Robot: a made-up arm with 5 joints. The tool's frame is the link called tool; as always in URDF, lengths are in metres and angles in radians.
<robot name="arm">
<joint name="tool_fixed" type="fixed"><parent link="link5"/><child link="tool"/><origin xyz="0 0 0" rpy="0 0 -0.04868"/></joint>
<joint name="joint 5" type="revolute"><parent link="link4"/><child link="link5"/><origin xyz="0 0.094 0.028" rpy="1.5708 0 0"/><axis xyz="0 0 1"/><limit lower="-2.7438" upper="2.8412"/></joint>
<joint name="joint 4" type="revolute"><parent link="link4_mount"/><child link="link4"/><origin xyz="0.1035 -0.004 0" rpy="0 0 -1.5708"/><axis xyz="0 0 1"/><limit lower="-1.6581" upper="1.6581"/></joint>
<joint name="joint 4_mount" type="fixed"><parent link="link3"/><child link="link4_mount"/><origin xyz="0.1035 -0.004 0"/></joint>
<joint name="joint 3" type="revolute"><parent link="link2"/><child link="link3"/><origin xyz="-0.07 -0.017 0" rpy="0 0 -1.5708"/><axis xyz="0 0 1"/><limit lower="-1.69" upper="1.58"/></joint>
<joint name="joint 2" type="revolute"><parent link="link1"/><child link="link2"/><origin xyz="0.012 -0.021 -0.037" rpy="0 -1.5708 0"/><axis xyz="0 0 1"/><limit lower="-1.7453" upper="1.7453"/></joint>
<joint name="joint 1" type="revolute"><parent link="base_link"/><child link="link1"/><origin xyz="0.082 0 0.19" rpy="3.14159 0 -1.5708"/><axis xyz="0 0 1"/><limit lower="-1.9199" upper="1.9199"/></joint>
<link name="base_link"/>
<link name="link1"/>
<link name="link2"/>
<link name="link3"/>
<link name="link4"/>
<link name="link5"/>
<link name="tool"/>
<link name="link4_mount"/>
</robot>
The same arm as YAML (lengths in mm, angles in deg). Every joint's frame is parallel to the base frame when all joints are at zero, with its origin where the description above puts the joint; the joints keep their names.
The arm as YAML. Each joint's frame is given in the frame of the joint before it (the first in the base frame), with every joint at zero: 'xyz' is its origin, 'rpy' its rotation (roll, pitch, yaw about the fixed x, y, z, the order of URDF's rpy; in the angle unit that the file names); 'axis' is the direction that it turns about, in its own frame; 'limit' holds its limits. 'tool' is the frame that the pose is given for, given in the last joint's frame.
units:
  length: mm
  angle: deg
joints:
  - name: joint 1
    type: revolute
    origin:
      xyz: [82.0, 0.0, 190.0]
      rpy: [0.0, 0.0, 0.0]
    axis: [0.0, 0.0, -1.0]
    limit:
      lower: -110.0
      upper: 110.0
  - name: joint 2
    type: revolute
    origin:
      xyz: [21.0, -12.0, 37.0]
      rpy: [0.0, 0.0, 0.0]
    axis: [0.0, 1.0, 0.0]
    limit:
      lower: -100.0
      upper: 100.0
  - name: joint 3
    type: revolute
    origin:
      xyz: [17.0, 0.0, 70.0]
      rpy: [0.0, 0.0, 0.0]
    axis: [0.0, 1.0, 0.0]
    limit:
      lower: -96.83
      upper: 90.53
  - name: joint 4
    type: revolute
    origin:
      xyz: [207.0, 0.0, 8.0]
      rpy: [0.0, 0.0, 0.0]
    axis: [0.0, 1.0, 0.0]
    limit:
      lower: -95.0
      upper: 95.0
  - name: joint 5
    type: revolute
    origin:
      xyz: [94.0, 28.0, 0.0]
      rpy: [0.0, 0.0, 0.0]
    axis: [-1.0, 0.0, 0.0]
    limit:
      lower: -157.21
      upper: 162.79
tool:
  origin:
    xyz: [0.0, 0.0, 0.0]
    rpy: [90.01, -87.21, -90.01]

